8 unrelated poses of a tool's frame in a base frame.
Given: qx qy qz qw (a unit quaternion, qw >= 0); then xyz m.
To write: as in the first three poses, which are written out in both.
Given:
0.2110, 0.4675, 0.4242, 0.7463, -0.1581, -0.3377, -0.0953
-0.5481, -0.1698, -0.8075, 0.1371, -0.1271, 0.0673, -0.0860
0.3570, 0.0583, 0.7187, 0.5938, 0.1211, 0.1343, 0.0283
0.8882, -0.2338, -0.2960, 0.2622, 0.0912, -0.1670, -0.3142
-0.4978, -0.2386, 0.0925, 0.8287, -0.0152, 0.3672, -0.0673
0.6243, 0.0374, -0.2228, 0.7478, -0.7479, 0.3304, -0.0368
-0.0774, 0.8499, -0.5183, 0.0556, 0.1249, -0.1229, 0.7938
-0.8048, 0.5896, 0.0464, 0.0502, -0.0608, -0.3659, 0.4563
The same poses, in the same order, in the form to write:
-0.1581, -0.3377, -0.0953, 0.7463, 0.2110, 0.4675, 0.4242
-0.1271, 0.0673, -0.0860, 0.1371, -0.5481, -0.1698, -0.8075
0.1211, 0.1343, 0.0283, 0.5938, 0.3570, 0.0583, 0.7187
0.0912, -0.1670, -0.3142, 0.2622, 0.8882, -0.2338, -0.2960
-0.0152, 0.3672, -0.0673, 0.8287, -0.4978, -0.2386, 0.0925
-0.7479, 0.3304, -0.0368, 0.7478, 0.6243, 0.0374, -0.2228
0.1249, -0.1229, 0.7938, 0.0556, -0.0774, 0.8499, -0.5183
-0.0608, -0.3659, 0.4563, 0.0502, -0.8048, 0.5896, 0.0464

